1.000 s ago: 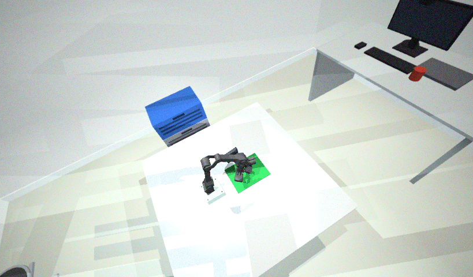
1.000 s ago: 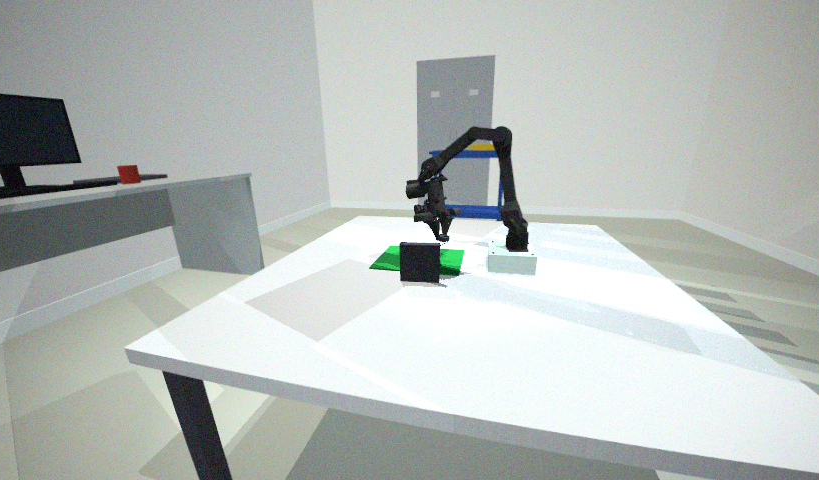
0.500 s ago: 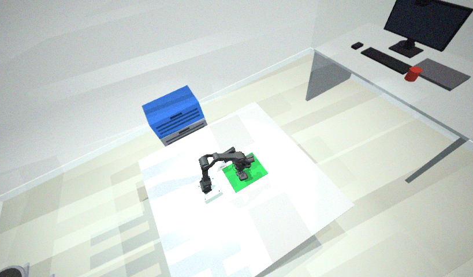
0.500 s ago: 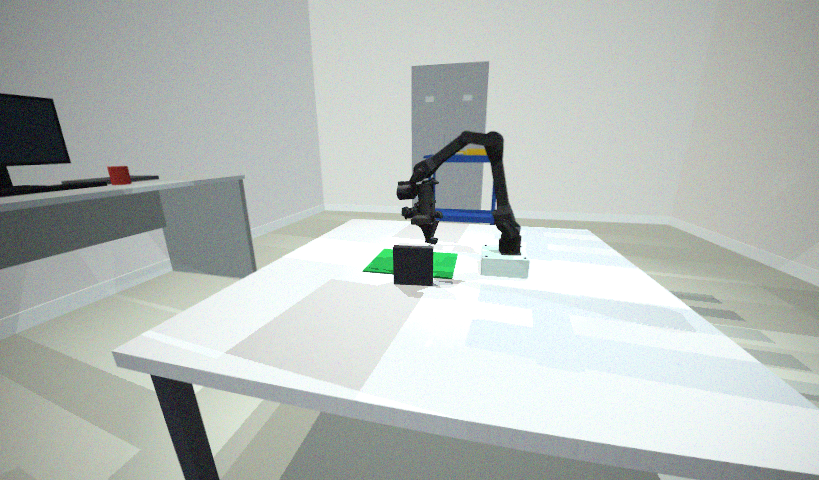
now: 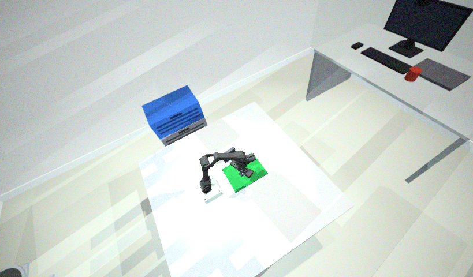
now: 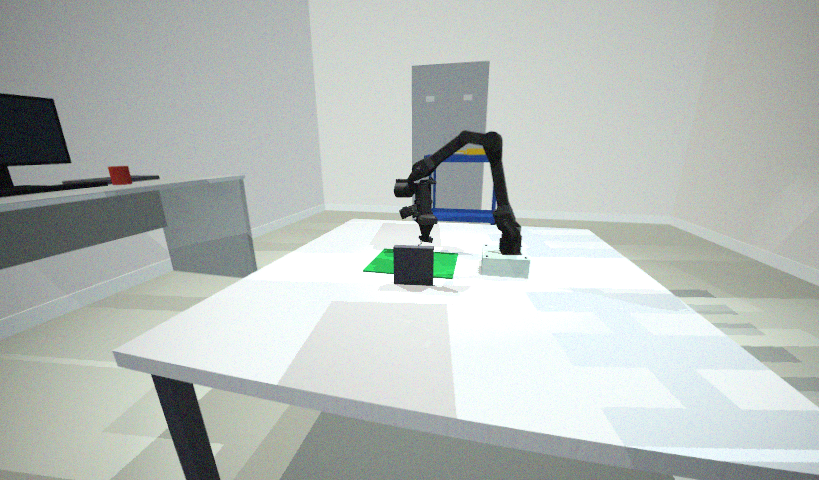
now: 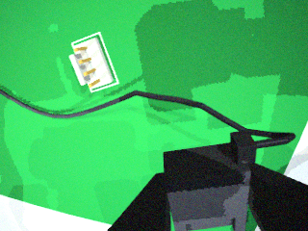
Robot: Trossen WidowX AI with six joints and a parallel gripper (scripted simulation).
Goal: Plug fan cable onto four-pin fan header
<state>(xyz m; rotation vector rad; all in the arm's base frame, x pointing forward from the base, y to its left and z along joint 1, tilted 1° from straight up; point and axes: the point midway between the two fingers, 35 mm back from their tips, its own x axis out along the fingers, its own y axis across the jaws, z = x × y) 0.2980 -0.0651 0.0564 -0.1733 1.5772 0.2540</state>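
My gripper tip is 40 mm short of the green board, 30 mm to the right of it and 90 mm above it. Also, from my gripper tip: black fan (20 mm ahead, 210 mm to the left, 20 mm below); four-pin fan header (30 mm ahead, 70 mm to the left, 80 mm below); dark grey plug (10 mm behind).
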